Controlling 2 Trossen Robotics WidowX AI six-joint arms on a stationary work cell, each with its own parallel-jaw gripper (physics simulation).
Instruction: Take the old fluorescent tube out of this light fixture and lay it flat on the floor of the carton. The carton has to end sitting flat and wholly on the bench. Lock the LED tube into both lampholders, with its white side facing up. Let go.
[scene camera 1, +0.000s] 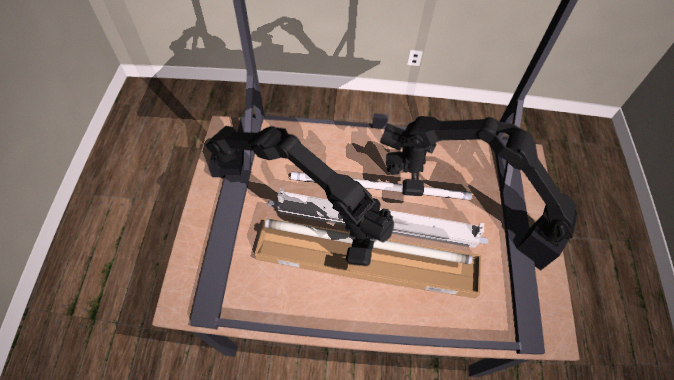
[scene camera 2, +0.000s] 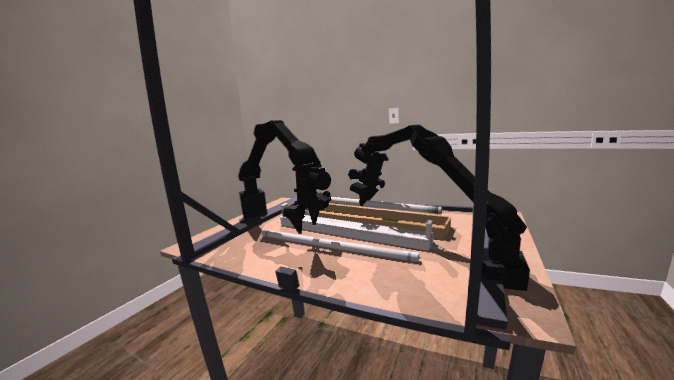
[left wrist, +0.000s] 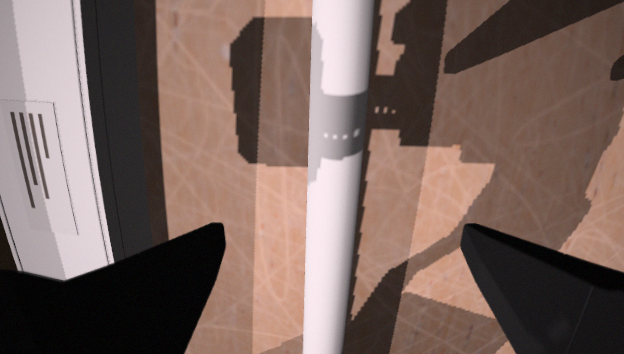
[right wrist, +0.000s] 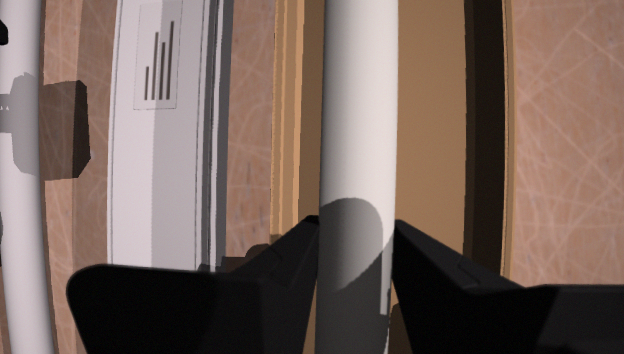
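My right gripper (scene camera 1: 360, 247) (scene camera 2: 363, 202) (right wrist: 353, 228) is shut on the old fluorescent tube (scene camera 1: 425, 251) (scene camera 2: 410, 206) (right wrist: 360, 100) near its middle. It holds the tube lengthwise above the carton (scene camera 1: 390, 276) (scene camera 2: 442, 227) (right wrist: 507, 150), which stands on the bench. The LED tube (scene camera 1: 445, 193) (scene camera 2: 370, 249) (left wrist: 335, 200) (right wrist: 25, 240) lies on the bench, white on the surface facing the left wrist camera. My left gripper (scene camera 1: 410, 180) (scene camera 2: 307, 227) (left wrist: 344, 235) is open above it, one finger to each side. The fixture (scene camera 1: 435, 225) (scene camera 2: 395, 238) (left wrist: 50, 75) (right wrist: 130, 175) lies between LED tube and carton; no tube sits in it.
A lampholder (scene camera 1: 480, 230) (scene camera 2: 429, 228) stands up at one end of the fixture. The bench (scene camera 1: 300, 300) (scene camera 2: 350, 280) is framed by dark rails (scene camera 1: 370, 336) and uprights (scene camera 2: 482, 165). A small dark block (scene camera 1: 380, 120) (scene camera 2: 287, 278) sits on one rail.
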